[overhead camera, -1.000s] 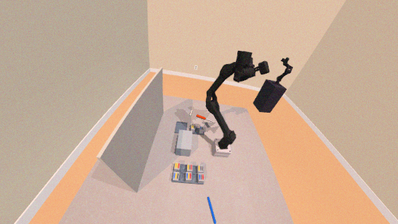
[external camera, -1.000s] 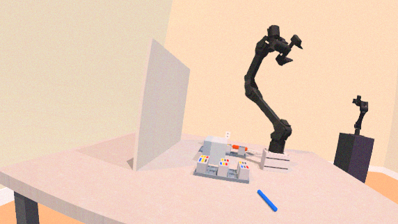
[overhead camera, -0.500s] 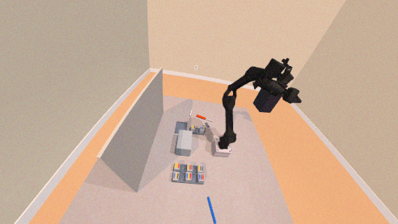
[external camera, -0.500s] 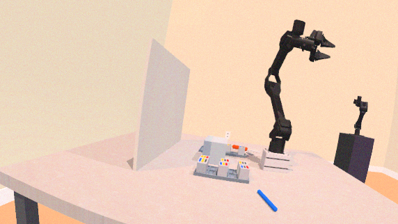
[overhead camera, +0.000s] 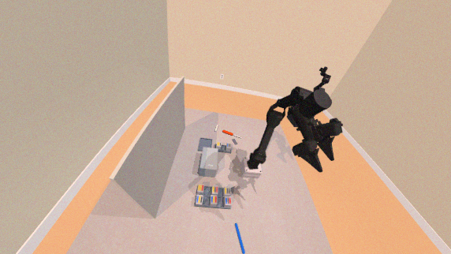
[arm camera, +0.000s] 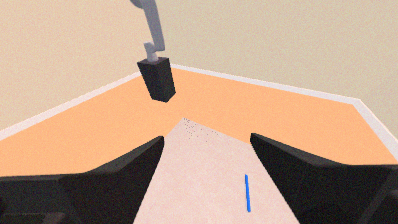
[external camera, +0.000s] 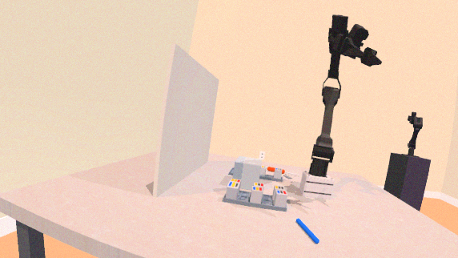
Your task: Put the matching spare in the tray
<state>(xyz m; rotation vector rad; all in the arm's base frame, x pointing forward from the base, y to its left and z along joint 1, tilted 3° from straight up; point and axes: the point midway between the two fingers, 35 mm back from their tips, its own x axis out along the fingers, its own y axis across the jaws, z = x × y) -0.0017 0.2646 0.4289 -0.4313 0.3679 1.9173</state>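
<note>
Now: the grey rack 29 cm ahead of my gripper tip, 11 cm to the right of it and 50 cm below it. Also, from my gripper tip: grey box (31 cm ahead, 32 cm to the right, 45 cm below); tall grey panel (55 cm ahead, 36 cm to the right, 28 cm below); blue stick (17 cm ahead, 10 cm to the left, 50 cm below).
</note>
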